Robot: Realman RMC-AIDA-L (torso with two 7-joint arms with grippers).
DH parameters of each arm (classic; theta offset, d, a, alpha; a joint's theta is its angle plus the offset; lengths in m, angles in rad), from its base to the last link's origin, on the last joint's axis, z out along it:
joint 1: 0 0.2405 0 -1.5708
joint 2: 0 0 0 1.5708
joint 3: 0 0.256 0 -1.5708
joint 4: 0 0 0 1.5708
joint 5: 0 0.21 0 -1.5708
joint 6: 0 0 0 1.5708
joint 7: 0 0.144 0 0
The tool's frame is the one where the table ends.
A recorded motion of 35 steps. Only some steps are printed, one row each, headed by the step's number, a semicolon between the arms.
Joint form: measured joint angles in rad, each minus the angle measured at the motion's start. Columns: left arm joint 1, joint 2, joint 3, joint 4, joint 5, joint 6, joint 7; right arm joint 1, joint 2, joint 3, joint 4, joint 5, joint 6, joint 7.
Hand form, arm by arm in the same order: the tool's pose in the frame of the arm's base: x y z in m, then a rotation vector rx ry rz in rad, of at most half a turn. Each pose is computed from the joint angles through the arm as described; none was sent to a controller.
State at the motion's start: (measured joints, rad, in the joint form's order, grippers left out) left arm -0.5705 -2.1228 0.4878 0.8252 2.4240 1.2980 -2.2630; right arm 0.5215 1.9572 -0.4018 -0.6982 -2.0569 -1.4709 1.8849
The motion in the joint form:
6: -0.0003 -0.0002 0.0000 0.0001 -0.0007 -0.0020 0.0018; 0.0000 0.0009 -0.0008 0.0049 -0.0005 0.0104 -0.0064
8: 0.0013 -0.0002 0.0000 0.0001 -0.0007 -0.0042 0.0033; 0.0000 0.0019 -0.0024 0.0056 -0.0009 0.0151 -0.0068
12: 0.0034 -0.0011 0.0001 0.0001 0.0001 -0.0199 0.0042; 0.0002 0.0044 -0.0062 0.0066 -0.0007 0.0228 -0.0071
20: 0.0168 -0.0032 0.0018 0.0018 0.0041 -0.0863 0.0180; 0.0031 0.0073 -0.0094 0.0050 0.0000 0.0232 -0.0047
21: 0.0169 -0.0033 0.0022 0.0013 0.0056 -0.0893 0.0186; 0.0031 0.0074 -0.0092 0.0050 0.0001 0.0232 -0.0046
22: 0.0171 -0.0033 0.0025 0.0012 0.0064 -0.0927 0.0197; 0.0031 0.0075 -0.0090 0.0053 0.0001 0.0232 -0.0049
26: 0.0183 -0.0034 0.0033 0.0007 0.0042 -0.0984 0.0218; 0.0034 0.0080 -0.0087 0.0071 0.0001 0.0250 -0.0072
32: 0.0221 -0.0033 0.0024 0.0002 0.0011 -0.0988 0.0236; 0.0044 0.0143 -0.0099 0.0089 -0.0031 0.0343 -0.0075
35: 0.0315 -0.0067 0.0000 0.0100 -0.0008 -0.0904 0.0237; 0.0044 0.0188 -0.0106 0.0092 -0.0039 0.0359 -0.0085
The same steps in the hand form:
6: -0.3123 0.3588 0.0254 -2.0726 -1.6478 -0.4257; 0.3150 0.3572 0.0953 -2.1852 1.2524 0.7941
8: -0.3131 0.3585 0.0255 -2.0703 -1.6467 -0.4245; 0.3153 0.3574 0.0946 -2.1830 1.2534 0.7912
12: -0.3151 0.3592 0.0261 -2.0556 -1.6413 -0.4215; 0.3155 0.3579 0.0931 -2.1805 1.2553 0.7875
20: -0.3255 0.3606 0.0298 -1.9972 -1.6080 -0.3997; 0.3137 0.3588 0.0918 -2.1848 1.2551 0.7894
21: -0.3259 0.3607 0.0298 -1.9957 -1.6066 -0.3968; 0.3137 0.3588 0.0918 -2.1846 1.2553 0.7898
22: -0.3263 0.3609 0.0299 -1.9938 -1.6040 -0.3947; 0.3137 0.3588 0.0917 -2.1846 1.2554 0.7901
26: -0.3270 0.3611 0.0302 -1.9897 -1.6006 -0.3952; 0.3139 0.3589 0.0912 -2.1841 1.2547 0.7898
32: -0.3282 0.3600 0.0303 -1.9859 -1.6029 -0.3978; 0.3140 0.3592 0.0880 -2.1808 1.2609 0.7868
35: -0.3297 0.3570 0.0310 -1.9821 -1.6083 -0.4011; 0.3136 0.3589 0.0858 -2.1821 1.2636 0.7878

